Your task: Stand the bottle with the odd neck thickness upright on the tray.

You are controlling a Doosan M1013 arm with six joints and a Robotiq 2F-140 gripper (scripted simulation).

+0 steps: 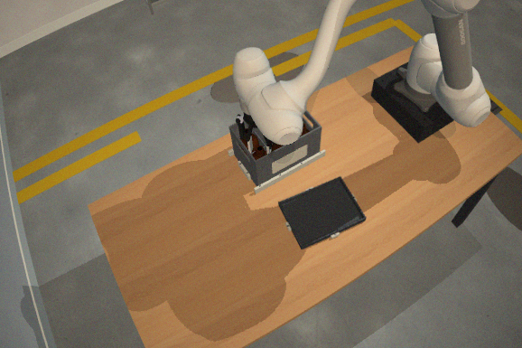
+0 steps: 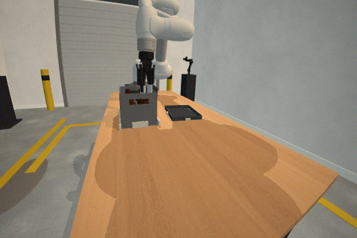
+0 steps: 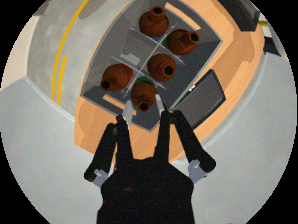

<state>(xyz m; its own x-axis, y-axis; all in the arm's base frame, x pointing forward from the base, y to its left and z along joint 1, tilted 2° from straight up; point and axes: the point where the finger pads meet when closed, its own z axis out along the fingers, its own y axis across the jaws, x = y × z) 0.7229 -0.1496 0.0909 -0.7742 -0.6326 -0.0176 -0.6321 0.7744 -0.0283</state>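
Now: the glass bottle 90 mm below my hand, 90 mm behind it and 10 mm to the left of it. From my hand the other things lie so: dark tray (260 mm to the left, 160 mm below, 60 mm behind); then grey crate (100 mm behind, 90 mm below, 30 mm to the right).
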